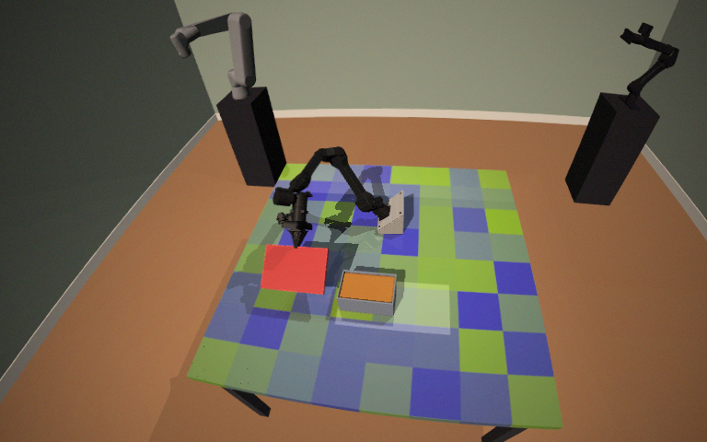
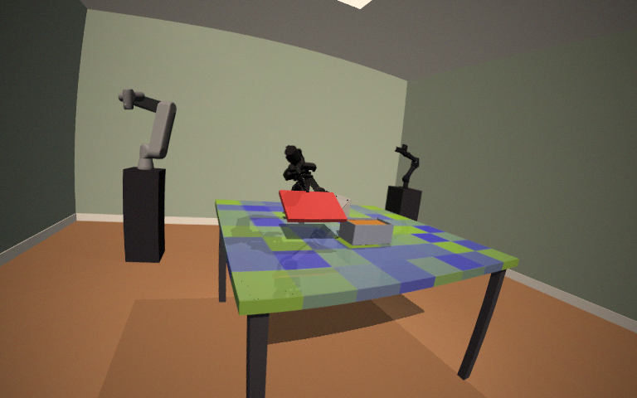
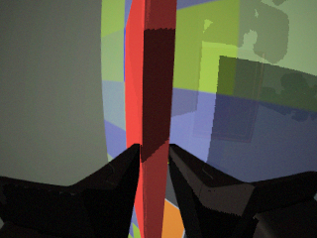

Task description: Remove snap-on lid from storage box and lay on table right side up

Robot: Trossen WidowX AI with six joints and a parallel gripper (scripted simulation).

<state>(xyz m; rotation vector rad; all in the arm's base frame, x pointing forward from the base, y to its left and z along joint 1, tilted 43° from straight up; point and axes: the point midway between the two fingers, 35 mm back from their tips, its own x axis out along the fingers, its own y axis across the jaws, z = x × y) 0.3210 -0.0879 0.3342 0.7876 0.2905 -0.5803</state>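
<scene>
The red lid is 70 mm ahead of my gripper tip, 40 mm below it and 10 mm to the left of it. From my gripper tip the other things lie so: grey storage box 280 mm to the left, 140 mm below, 70 mm ahead.
</scene>
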